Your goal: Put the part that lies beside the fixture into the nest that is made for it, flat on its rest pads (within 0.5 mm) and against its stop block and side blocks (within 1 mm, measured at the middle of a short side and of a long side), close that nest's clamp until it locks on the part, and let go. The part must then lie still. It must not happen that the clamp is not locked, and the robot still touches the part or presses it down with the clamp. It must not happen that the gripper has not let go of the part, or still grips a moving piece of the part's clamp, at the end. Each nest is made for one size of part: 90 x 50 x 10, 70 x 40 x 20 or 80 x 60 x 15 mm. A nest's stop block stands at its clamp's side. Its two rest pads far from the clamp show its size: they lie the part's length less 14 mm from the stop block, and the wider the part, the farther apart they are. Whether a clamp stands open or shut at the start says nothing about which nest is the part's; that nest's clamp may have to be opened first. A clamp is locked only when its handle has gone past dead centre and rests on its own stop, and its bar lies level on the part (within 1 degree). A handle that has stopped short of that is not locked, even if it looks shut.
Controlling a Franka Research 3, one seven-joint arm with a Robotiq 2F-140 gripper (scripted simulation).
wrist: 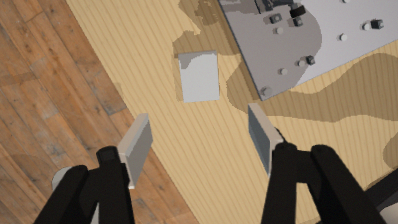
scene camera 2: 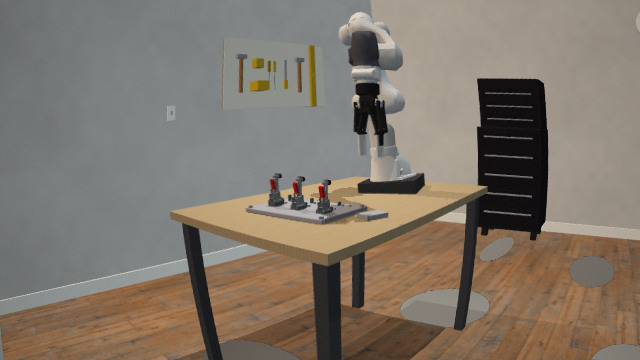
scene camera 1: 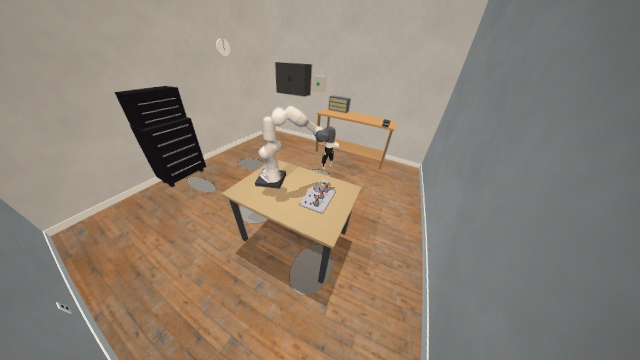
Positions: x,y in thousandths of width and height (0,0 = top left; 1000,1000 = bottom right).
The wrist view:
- my gripper: 499,547
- grey part: 499,315
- grey fixture plate: 667,239
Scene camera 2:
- my gripper: 580,435
